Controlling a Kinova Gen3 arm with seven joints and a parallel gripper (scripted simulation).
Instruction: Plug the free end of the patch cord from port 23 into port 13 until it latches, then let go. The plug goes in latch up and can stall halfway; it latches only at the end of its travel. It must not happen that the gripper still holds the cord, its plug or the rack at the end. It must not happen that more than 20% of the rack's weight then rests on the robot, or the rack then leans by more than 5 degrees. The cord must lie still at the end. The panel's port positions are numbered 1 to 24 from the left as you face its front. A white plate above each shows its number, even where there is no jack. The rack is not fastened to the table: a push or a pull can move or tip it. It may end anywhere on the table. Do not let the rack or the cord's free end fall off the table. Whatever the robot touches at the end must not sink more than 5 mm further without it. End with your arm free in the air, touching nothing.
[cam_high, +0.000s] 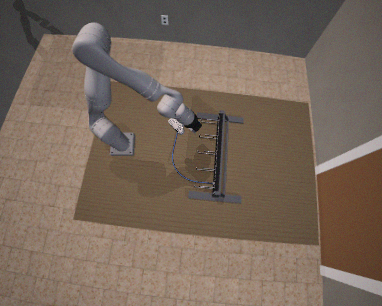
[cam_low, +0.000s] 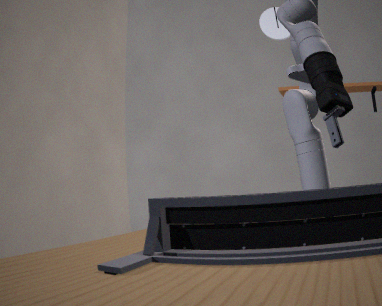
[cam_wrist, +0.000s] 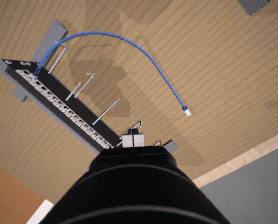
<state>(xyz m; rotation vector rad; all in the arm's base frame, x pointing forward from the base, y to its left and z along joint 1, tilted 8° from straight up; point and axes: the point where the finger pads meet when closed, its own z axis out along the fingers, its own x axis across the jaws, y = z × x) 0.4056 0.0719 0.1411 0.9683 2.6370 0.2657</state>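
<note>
The free-end plug is 180 mm below my hand, 120 mm to the left of it and 90 mm behind it.
</note>
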